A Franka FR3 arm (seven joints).
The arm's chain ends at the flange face. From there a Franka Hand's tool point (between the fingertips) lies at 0.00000 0.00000 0.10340 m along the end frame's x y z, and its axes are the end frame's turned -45 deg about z.
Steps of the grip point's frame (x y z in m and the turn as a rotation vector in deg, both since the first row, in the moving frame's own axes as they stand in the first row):
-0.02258, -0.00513, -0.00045, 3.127, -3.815, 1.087
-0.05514, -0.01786, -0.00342, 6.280, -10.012, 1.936
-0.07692, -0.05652, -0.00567, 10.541, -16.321, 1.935
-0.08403, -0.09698, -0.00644, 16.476, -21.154, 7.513
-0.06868, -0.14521, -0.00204, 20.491, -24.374, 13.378
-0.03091, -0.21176, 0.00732, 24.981, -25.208, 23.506
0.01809, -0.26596, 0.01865, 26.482, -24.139, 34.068
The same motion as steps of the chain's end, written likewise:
-0.01074, 0.01155, -0.00007, -0.486, -4.909, 1.087
-0.03090, 0.02198, -0.00123, -2.639, -11.520, 1.936
-0.06061, 0.00776, 0.00022, -4.087, -18.994, 1.935
-0.08146, -0.01181, 0.00466, -3.308, -26.608, 7.513
-0.09683, -0.05229, 0.01345, -2.746, -31.724, 13.378
-0.11322, -0.11560, 0.02626, -0.161, -35.489, 23.506
-0.11923, -0.18018, 0.03765, 1.657, -35.794, 34.068

